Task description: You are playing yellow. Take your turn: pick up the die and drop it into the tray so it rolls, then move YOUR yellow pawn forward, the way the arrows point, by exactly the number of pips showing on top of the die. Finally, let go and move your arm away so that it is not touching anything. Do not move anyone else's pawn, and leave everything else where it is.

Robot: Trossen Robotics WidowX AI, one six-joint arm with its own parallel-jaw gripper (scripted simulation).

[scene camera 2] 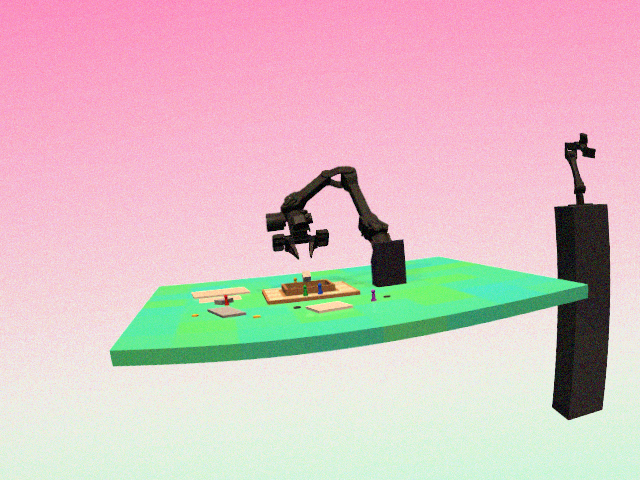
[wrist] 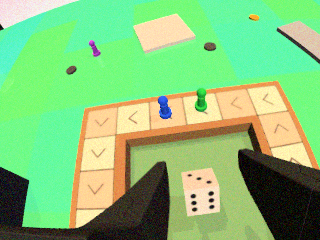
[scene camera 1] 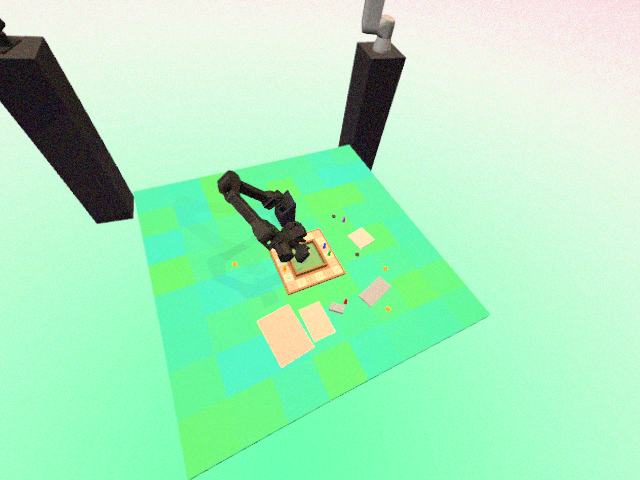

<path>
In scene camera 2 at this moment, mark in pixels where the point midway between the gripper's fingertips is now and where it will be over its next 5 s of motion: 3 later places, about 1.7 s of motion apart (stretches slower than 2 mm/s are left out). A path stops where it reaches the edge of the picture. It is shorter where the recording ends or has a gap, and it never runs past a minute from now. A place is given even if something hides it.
My gripper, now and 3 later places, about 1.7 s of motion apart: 304, 258; 294, 268; 295, 281; 270, 273
</path>
